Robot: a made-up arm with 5 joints. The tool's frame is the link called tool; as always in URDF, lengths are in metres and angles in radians. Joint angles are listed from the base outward. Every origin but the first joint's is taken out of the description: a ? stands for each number. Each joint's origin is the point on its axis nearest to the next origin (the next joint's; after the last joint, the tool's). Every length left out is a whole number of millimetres.
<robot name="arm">
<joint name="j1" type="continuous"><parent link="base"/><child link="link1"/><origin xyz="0 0 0.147" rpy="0 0 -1.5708"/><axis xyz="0 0 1"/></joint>
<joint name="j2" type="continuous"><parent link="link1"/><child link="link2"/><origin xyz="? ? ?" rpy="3.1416 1.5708 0"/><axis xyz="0 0 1"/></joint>
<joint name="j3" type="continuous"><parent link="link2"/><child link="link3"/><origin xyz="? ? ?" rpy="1.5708 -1.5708 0"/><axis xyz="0 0 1"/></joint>
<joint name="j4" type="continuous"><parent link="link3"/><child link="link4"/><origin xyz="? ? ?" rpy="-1.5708 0 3.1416"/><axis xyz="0 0 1"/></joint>
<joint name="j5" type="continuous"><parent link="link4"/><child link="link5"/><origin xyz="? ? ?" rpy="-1.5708 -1.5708 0"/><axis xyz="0 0 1"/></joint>
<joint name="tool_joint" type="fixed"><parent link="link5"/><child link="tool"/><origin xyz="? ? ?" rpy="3.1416 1.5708 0"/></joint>
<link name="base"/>
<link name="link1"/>
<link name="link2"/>
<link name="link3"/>
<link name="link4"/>
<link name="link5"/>
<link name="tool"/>
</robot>
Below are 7 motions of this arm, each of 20 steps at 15 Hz.
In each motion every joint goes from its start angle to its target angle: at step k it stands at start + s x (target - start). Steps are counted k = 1, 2, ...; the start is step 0. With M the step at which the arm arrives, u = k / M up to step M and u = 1 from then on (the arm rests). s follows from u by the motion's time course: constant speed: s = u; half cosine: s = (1 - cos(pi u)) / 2; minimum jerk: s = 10 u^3 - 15 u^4 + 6 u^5.
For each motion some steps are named. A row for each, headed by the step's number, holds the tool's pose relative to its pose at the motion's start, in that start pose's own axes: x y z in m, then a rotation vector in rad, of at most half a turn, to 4 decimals.
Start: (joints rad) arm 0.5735 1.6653 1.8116 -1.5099 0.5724
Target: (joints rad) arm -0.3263 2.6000 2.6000 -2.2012 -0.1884
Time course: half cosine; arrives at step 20
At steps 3, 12, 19, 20:
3: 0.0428 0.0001 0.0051 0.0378 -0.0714 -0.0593
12: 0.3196 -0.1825 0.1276 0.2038 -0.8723 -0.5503
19: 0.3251 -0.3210 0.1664 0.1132 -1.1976 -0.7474
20: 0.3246 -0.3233 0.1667 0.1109 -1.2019 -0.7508

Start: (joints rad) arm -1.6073 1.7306 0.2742 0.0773 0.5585
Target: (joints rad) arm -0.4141 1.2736 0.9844 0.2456 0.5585
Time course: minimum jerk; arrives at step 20
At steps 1, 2, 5, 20:
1: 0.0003 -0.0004 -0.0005 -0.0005 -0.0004 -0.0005
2: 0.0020 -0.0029 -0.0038 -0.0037 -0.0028 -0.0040
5: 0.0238 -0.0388 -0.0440 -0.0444 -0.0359 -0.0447
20: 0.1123 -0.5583 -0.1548 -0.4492 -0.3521 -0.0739

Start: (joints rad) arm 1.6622 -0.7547 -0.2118 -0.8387 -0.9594
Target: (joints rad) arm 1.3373 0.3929 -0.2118 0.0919 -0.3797
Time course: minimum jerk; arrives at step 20
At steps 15, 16, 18, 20:
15: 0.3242 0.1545 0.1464 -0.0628 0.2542 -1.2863
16: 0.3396 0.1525 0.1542 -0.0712 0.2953 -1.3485
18: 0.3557 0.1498 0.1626 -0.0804 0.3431 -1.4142
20: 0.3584 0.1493 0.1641 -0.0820 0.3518 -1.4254

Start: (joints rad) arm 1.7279 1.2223 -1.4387 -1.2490 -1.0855
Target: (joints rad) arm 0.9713 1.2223 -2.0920 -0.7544 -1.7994
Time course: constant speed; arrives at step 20
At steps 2, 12, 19, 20:
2: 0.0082 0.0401 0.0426 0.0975 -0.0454 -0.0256
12: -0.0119 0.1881 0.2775 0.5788 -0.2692 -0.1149
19: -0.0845 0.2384 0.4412 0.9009 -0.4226 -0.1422
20: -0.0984 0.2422 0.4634 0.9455 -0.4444 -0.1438

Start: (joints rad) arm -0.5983 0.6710 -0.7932 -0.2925 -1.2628
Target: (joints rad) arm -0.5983 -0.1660 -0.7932 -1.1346 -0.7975
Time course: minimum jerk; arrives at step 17
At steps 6, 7, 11, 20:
6: 0.0313 -0.0540 -0.0894 -0.1653 0.0085 0.1424
7: 0.0491 -0.0785 -0.1226 -0.2402 0.0083 0.1978
11: 0.1589 -0.1958 -0.2323 -0.6037 -0.0132 0.4081
20: 0.2424 -0.2665 -0.2634 -0.8349 -0.0361 0.5016

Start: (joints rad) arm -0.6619 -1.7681 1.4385 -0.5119 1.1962
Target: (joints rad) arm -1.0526 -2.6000 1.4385 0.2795 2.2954
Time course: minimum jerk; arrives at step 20
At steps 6, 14, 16, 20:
6: -0.0441 -0.0268 -0.1084 -0.2353 -0.0002 0.0266
14: -0.1349 -0.3215 -0.4519 -1.1790 -0.0633 0.1302
16: -0.1326 -0.3817 -0.4833 -1.3217 -0.0823 0.1447
20: -0.1293 -0.4151 -0.4977 -1.3998 -0.0938 0.1524

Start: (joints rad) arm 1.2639 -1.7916 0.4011 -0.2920 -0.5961
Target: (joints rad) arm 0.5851 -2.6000 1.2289 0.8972 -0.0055
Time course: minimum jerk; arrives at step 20
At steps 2, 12, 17, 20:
2: 0.0007 -0.0020 -0.0036 -0.0053 -0.0085 -0.0018
12: 0.0472 -0.2090 -0.1582 -0.2322 -0.3511 -0.1718
17: 0.0584 -0.3147 -0.1711 -0.3102 -0.2661 -0.2741
20: 0.0592 -0.3247 -0.1714 -0.3203 -0.2516 -0.2842

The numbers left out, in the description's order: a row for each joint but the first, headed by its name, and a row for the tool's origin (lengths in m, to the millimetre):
j2: -0.014 -0.314 0
j3: 0.055 0.381 0
j4: 0.17 -0.063 0
j5: 0.103 0.001 0
tool: 0.095 -0.273 0

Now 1 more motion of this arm.
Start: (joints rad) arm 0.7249 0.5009 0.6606 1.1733 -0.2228
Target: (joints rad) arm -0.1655 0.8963 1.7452 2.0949 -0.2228
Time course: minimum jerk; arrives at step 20
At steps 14, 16, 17, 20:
14: -0.1034 0.2640 0.0260 0.4602 1.1091 -1.4955
16: -0.1160 0.2918 0.0252 0.4878 1.3146 -1.6209
17: -0.1200 0.3004 0.0251 0.4943 1.3792 -1.6533
20: -0.1235 0.3080 0.0252 0.4991 1.4353 -1.6790

